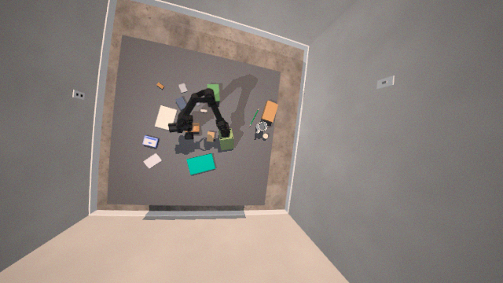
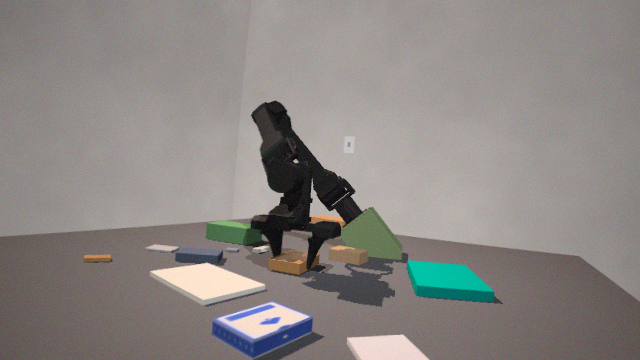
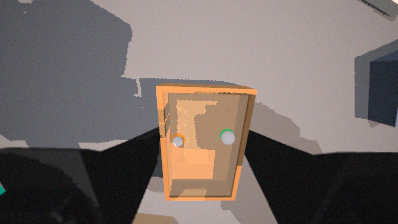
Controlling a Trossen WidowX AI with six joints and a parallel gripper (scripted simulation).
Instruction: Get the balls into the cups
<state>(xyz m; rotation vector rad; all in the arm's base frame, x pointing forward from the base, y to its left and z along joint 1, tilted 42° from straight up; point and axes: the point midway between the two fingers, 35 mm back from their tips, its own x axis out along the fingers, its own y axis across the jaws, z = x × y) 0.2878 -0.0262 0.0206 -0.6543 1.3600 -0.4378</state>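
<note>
The wooden puzzle is 1 cm behind my hand and 3 cm below it. Also, from my hand: small tan block: 16 cm behind, 6 cm to the left, 3 cm below; cream slab: 19 cm ahead, 6 cm to the right, 4 cm below; small white piece: 10 cm behind, 15 cm to the right, 4 cm below.
</note>
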